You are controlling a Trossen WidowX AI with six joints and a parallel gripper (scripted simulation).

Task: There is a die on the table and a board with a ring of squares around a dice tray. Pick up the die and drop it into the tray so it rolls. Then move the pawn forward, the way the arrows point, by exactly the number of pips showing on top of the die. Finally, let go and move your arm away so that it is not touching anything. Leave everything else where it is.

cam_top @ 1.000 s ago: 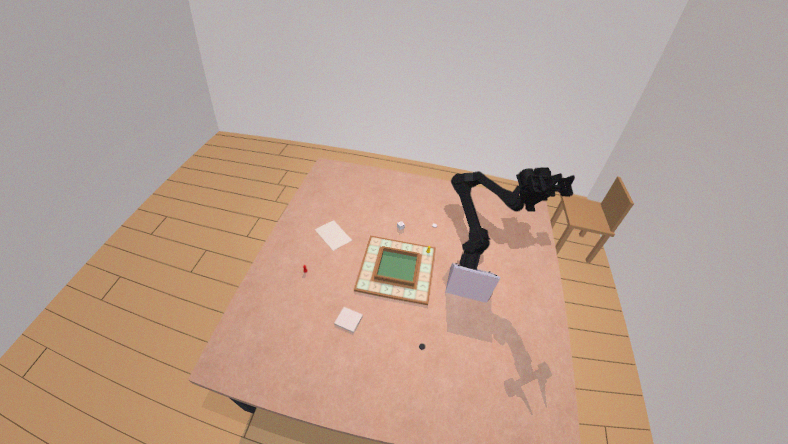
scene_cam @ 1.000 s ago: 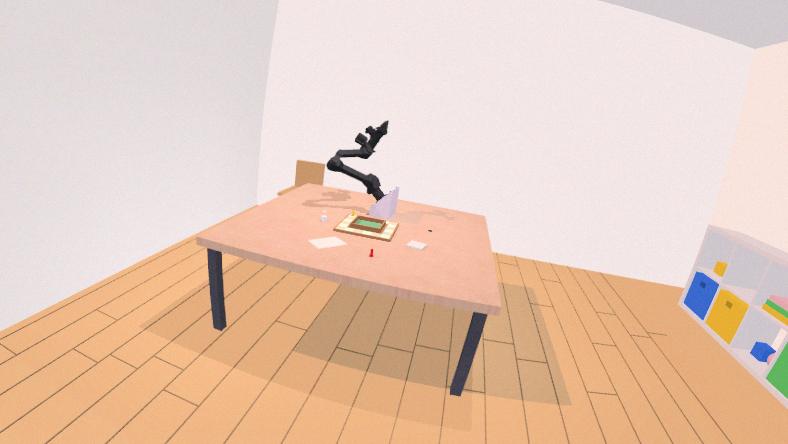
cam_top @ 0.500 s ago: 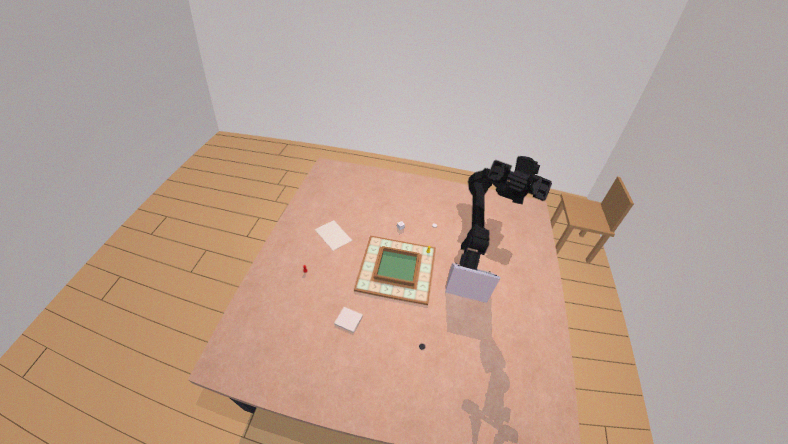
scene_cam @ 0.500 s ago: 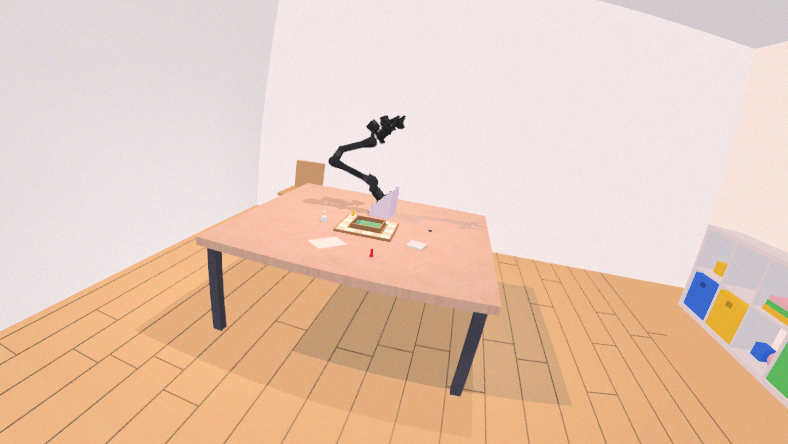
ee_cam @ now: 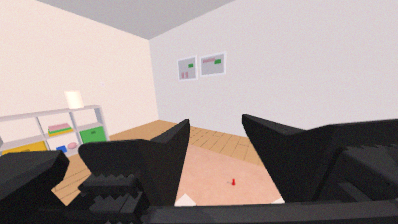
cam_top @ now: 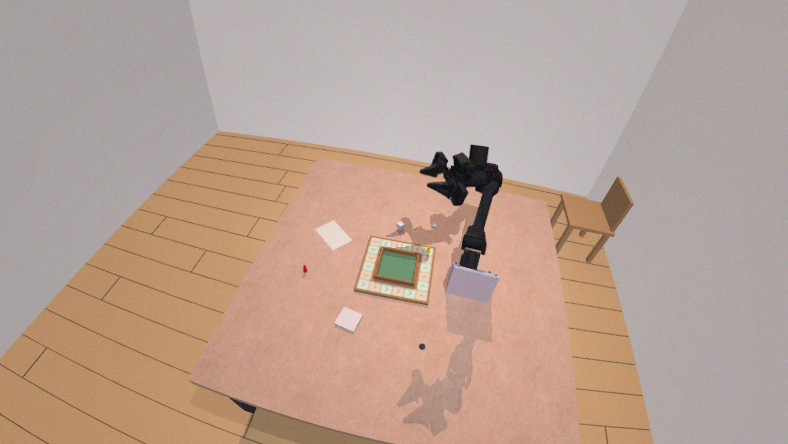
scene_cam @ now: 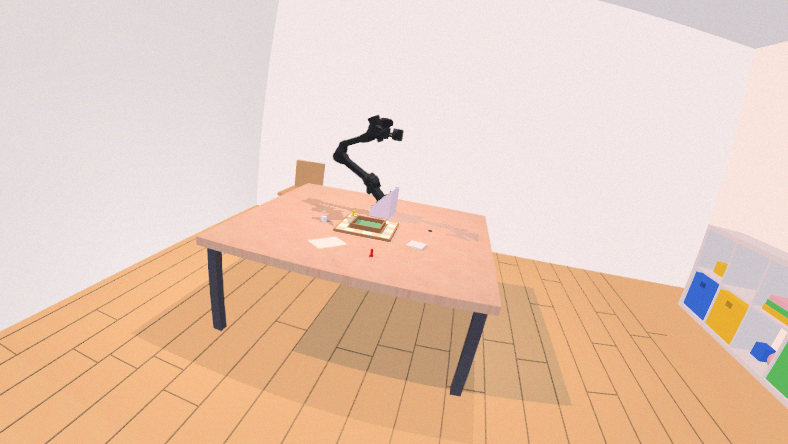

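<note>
My gripper tip is now 490 mm above the white die, 270 mm to the left of it and 100 mm short of it. From my gripper tip the other things lie so: yellow pawn (470 mm below, 160 mm to the right, 50 mm behind); then green dice tray (490 mm below, 50 mm ahead, 40 mm to the right); then white block (500 mm below, 240 mm to the left, 140 mm ahead).
</note>
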